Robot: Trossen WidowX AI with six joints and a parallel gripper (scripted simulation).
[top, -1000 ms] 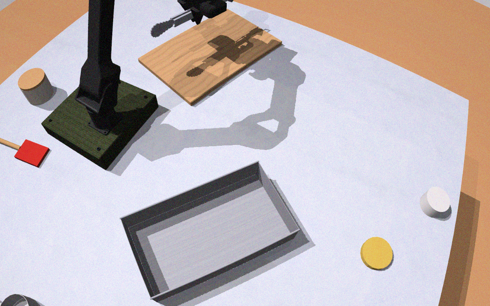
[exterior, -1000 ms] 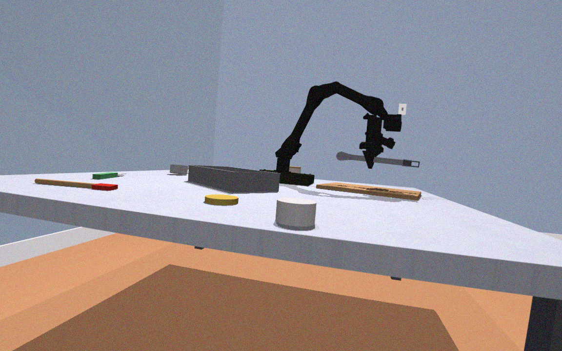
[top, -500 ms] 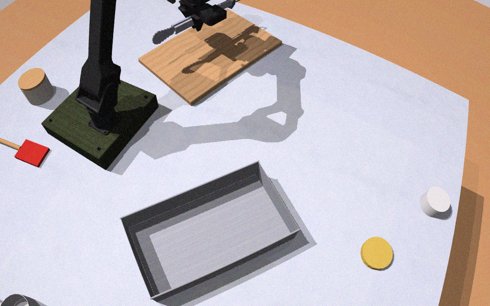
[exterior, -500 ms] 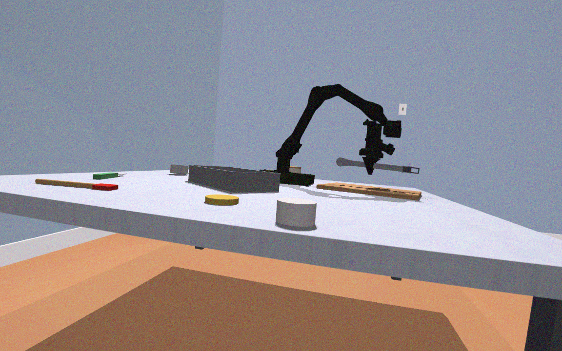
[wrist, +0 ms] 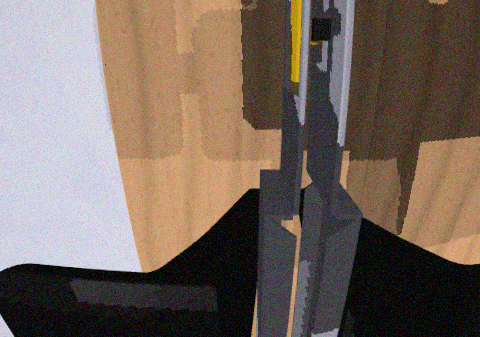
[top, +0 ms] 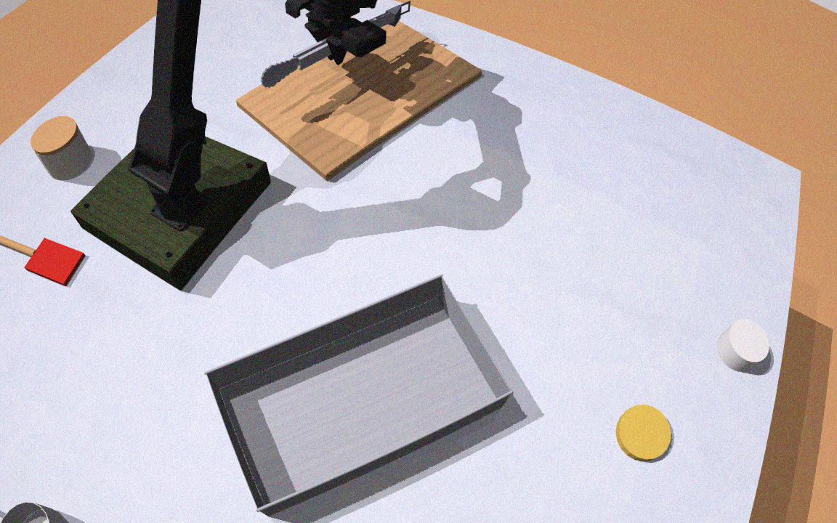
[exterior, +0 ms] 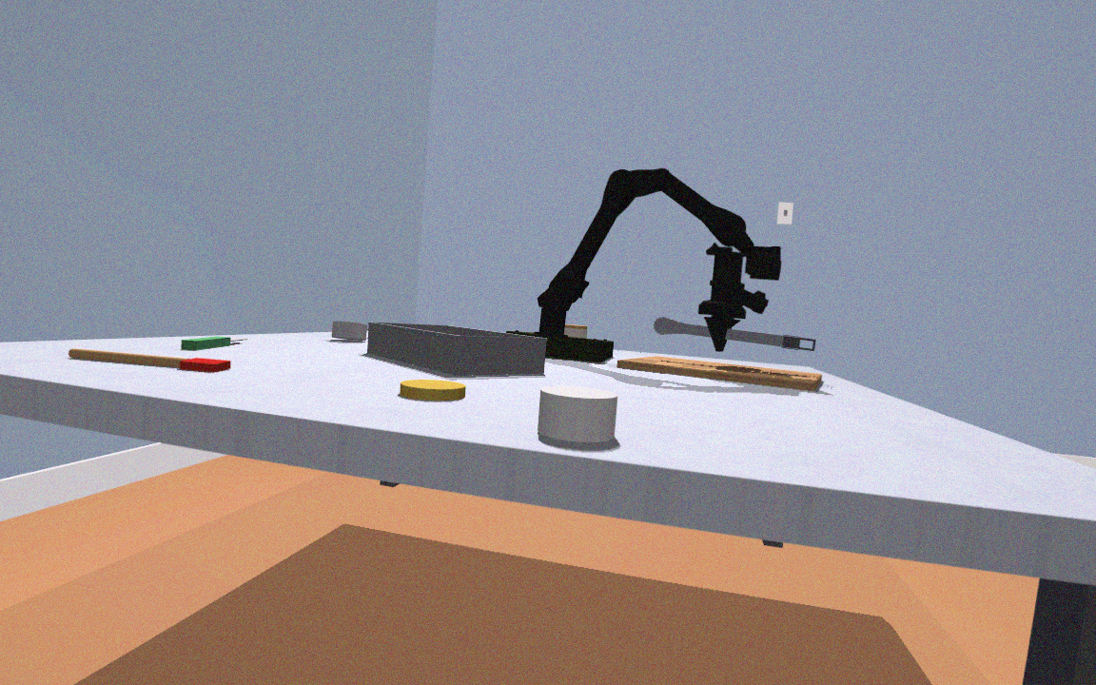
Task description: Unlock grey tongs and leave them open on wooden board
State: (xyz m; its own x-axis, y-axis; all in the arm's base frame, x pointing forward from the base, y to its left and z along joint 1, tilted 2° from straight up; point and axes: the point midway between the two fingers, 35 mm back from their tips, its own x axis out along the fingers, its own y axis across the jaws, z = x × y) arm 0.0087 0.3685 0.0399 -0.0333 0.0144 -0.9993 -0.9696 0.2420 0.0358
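My gripper tip is now 5 cm short of the wooden board, 4 cm above it and 1 cm to the right of it. From my gripper tip the other things lie so: white cylinder (76 cm ahead, 14 cm to the right, 3 cm below); then grey roasting tin (45 cm to the right, 34 cm ahead, 2 cm below); then red spatula (54 cm to the right, 22 cm behind, 4 cm below).
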